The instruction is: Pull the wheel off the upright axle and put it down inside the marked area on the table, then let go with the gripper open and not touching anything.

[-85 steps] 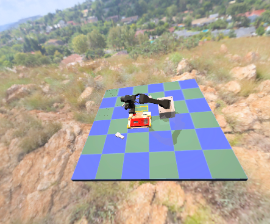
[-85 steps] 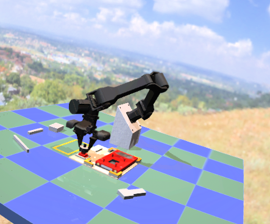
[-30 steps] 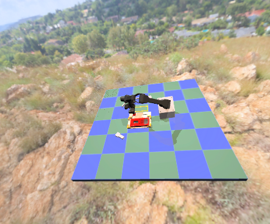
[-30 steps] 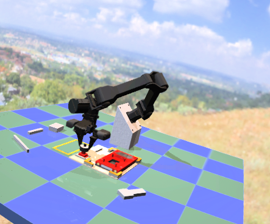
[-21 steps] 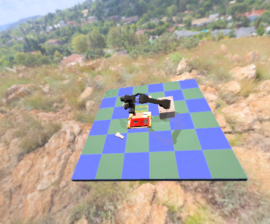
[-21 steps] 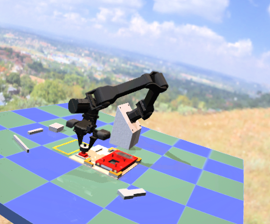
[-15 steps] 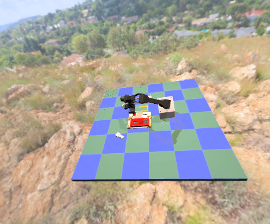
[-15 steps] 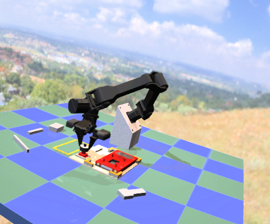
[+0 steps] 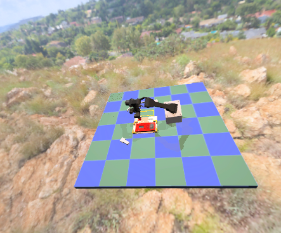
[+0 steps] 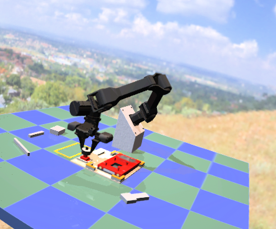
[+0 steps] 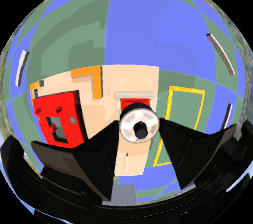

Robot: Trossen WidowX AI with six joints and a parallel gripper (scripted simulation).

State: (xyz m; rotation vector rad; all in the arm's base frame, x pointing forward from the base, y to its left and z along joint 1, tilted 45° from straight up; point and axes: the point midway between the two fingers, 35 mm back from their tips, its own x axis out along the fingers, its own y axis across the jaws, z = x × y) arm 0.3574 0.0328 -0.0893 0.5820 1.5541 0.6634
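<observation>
Right now my gripper tip is 10 mm above the upright axle. Round my gripper tip: wheel (right at my gripper tip); then short bar (30 mm behind, 300 mm to the right, 40 mm below); then long bar (140 mm ahead, 230 mm to the right, 40 mm below).
</observation>
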